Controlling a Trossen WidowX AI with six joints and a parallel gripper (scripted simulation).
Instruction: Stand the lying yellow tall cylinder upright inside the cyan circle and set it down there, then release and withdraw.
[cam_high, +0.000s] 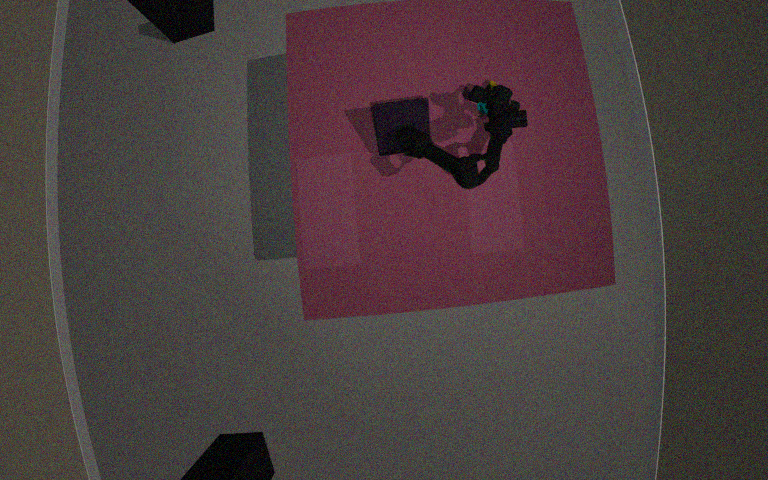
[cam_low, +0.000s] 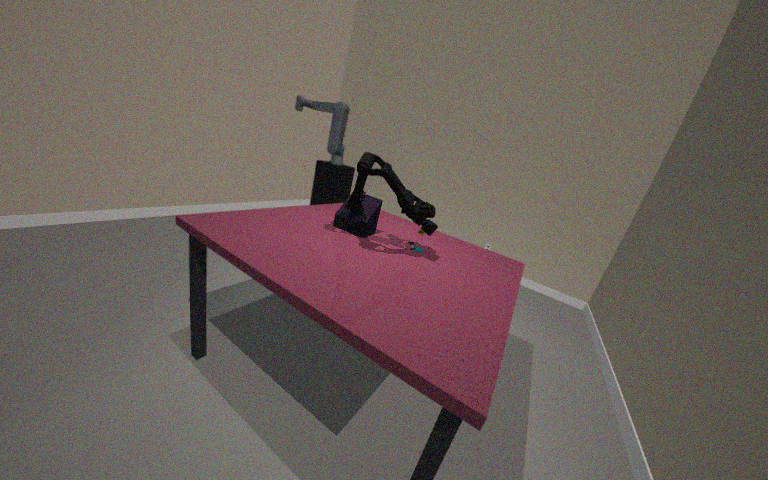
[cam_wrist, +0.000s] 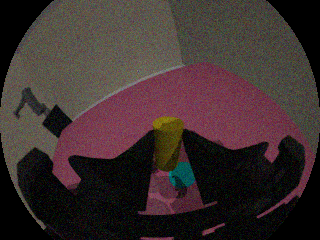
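Right now my gripper tip is 130 mm above the cyan circle, 30 mm to the left of it and 10 mm past it. Round my gripper tip: yellow tall cylinder (20 mm below, 10 mm behind).
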